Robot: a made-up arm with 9 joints. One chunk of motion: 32 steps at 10 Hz.
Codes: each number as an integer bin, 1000 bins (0 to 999) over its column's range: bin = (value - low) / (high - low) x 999, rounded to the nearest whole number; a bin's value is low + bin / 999 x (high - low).
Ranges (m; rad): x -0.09..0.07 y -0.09..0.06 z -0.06..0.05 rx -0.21..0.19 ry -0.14..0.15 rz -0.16..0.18
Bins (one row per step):
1: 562 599 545 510 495 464
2: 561 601 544 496 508 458
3: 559 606 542 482 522 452
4: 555 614 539 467 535 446
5: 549 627 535 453 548 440
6: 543 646 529 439 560 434
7: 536 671 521 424 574 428
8: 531 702 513 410 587 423
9: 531 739 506 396 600 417
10: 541 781 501 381 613 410
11: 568 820 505 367 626 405
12: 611 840 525 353 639 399
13: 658 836 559 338 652 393
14: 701 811 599 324 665 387
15: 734 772 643 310 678 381
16: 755 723 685 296 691 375
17: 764 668 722 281 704 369
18: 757 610 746 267 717 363
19: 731 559 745 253 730 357
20: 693 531 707 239 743 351
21: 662 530 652 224 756 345
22: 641 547 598 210 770 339
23: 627 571 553 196 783 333
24: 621 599 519 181 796 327
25: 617 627 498 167 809 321
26: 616 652 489 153 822 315
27: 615 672 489 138 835 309
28: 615 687 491 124 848 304
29: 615 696 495 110 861 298
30: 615 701 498 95 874 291
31: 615 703 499 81 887 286
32: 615 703 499 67 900 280
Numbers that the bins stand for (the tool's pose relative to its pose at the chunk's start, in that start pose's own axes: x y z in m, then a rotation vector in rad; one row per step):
1: 0.0000 -0.0001 0.0000 -0.0058 0.0037 -0.0021
2: -0.0002 0.0002 -0.0001 -0.0114 0.0075 -0.0041
3: -0.0005 0.0010 -0.0003 -0.0170 0.0115 -0.0062
4: -0.0011 0.0022 -0.0007 -0.0230 0.0153 -0.0082
5: -0.0021 0.0041 -0.0011 -0.0286 0.0191 -0.0103
6: -0.0030 0.0070 -0.0018 -0.0342 0.0226 -0.0123
7: -0.0042 0.0108 -0.0026 -0.0402 0.0266 -0.0143
8: -0.0050 0.0154 -0.0035 -0.0458 0.0304 -0.0160
9: -0.0050 0.0210 -0.0043 -0.0514 0.0342 -0.0181
10: -0.0034 0.0273 -0.0048 -0.0574 0.0379 -0.0205
11: 0.0010 0.0331 -0.0044 -0.0631 0.0417 -0.0222
12: 0.0079 0.0361 -0.0022 -0.0687 0.0455 -0.0242
13: 0.0154 0.0355 0.0016 -0.0747 0.0493 -0.0262
14: 0.0223 0.0318 0.0060 -0.0803 0.0530 -0.0283
15: 0.0276 0.0259 0.0108 -0.0859 0.0568 -0.0303
16: 0.0309 0.0186 0.0154 -0.0915 0.0606 -0.0324
17: 0.0324 0.0103 0.0195 -0.0975 0.0644 -0.0344
18: 0.0312 0.0016 0.0221 -0.1031 0.0681 -0.0365
19: 0.0271 -0.0061 0.0220 -0.1087 0.0719 -0.0385
20: 0.0210 -0.0103 0.0178 -0.1143 0.0757 -0.0405
21: 0.0160 -0.0104 0.0118 -0.1203 0.0795 -0.0426
22: 0.0127 -0.0079 0.0058 -0.1259 0.0835 -0.0446
23: 0.0104 -0.0043 0.0009 -0.1315 0.0873 -0.0467
24: 0.0095 -0.0001 -0.0029 -0.1375 0.0911 -0.0487
25: 0.0088 0.0041 -0.0052 -0.1431 0.0948 -0.0508
26: 0.0087 0.0079 -0.0062 -0.1487 0.0986 -0.0528
27: 0.0085 0.0109 -0.0062 -0.1547 0.1024 -0.0548
28: 0.0085 0.0132 -0.0059 -0.1604 0.1062 -0.0565
29: 0.0085 0.0145 -0.0055 -0.1660 0.1099 -0.0586
30: 0.0085 0.0153 -0.0052 -0.1720 0.1137 -0.0610
31: 0.0085 0.0156 -0.0051 -0.1776 0.1175 -0.0627
32: 0.0085 0.0156 -0.0051 -0.1832 0.1213 -0.0647

